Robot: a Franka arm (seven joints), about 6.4 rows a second.
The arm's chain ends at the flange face. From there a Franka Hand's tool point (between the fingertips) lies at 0.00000 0.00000 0.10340 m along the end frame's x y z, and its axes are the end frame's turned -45 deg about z.
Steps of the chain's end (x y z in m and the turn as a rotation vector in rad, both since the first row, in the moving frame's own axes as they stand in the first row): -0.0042 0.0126 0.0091 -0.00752 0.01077 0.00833; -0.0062 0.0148 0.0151 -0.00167 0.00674 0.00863; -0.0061 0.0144 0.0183 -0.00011 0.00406 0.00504; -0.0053 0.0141 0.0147 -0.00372 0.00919 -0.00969; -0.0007 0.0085 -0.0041 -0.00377 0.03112 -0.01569; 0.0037 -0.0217 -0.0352 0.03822 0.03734 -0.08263; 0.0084 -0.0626 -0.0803 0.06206 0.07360 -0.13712; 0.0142 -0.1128 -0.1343 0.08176 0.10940 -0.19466
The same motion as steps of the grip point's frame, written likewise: -0.0116 0.0073 0.0091 -0.01293 0.00230 0.00833; -0.0145 0.0067 0.0151 -0.00595 0.00359 0.00863; -0.0142 0.0062 0.0183 -0.00295 0.00279 0.00504; -0.0133 0.0072 0.0147 -0.00913 0.00387 -0.00969; -0.0045 0.0081 -0.0042 -0.02467 0.01934 -0.01569; 0.0235 -0.0130 -0.0353 0.00062 0.05343 -0.08263; 0.0601 -0.0382 -0.0808 -0.00816 0.09593 -0.13712; 0.1038 -0.0691 -0.1353 -0.01954 0.13517 -0.19466
